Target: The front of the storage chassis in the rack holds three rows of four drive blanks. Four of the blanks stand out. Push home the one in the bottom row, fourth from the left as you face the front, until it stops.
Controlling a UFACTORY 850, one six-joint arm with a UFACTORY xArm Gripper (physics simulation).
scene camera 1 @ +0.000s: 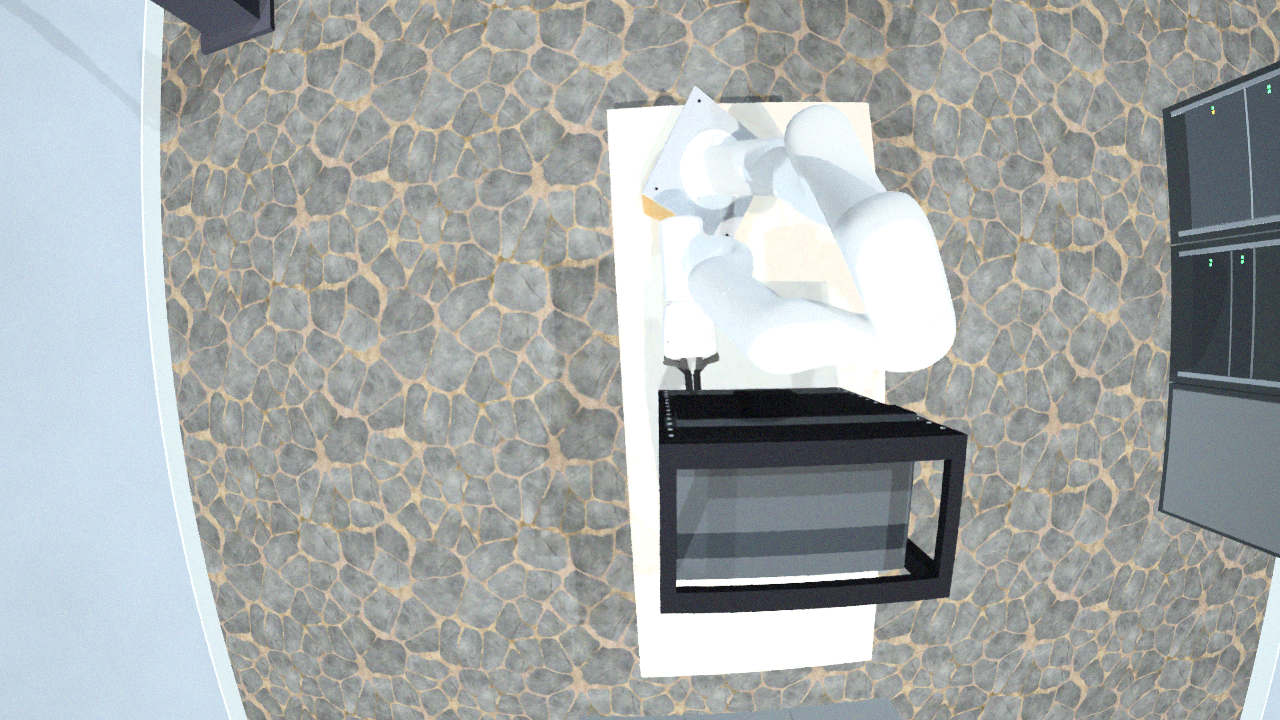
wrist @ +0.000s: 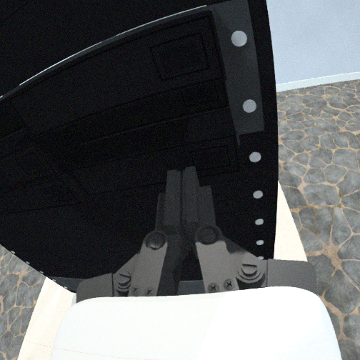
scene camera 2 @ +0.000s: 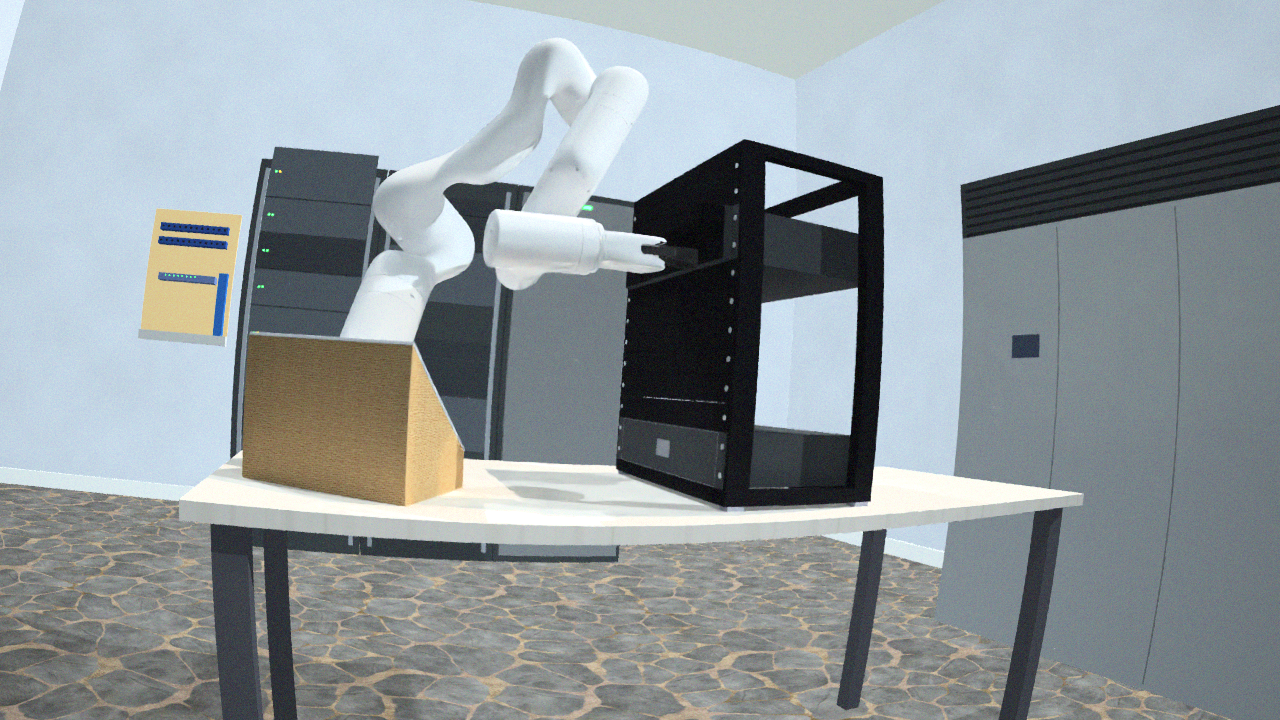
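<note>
The black rack (scene camera 1: 810, 448) (scene camera 2: 744, 358) stands on the table with the storage chassis (scene camera 2: 810, 252) in its upper part. In the wrist view the chassis front is very dark, with faint outlines of the blanks. The bottom-row fourth blank (wrist: 214, 156) is at the right end, beside the screw-studded flange; how far it stands out cannot be told. Above it show the middle-row right blank (wrist: 201, 95) and the top-row right blank (wrist: 179, 56). My gripper (scene camera 1: 692, 390) (scene camera 2: 696, 257) (wrist: 186, 184) is shut and empty, its tips at the bottom row, overlapping the lower left of the fourth blank's outline; contact cannot be told.
The rack's right front post (wrist: 268, 165) is close on the right of the fingers. A lower unit (scene camera 2: 671, 447) sits at the rack's bottom. The arm stands on a wooden base (scene camera 2: 326, 416) on the white table (scene camera 1: 756, 640) (scene camera 2: 966, 494). Grey cabinets stand beyond the table.
</note>
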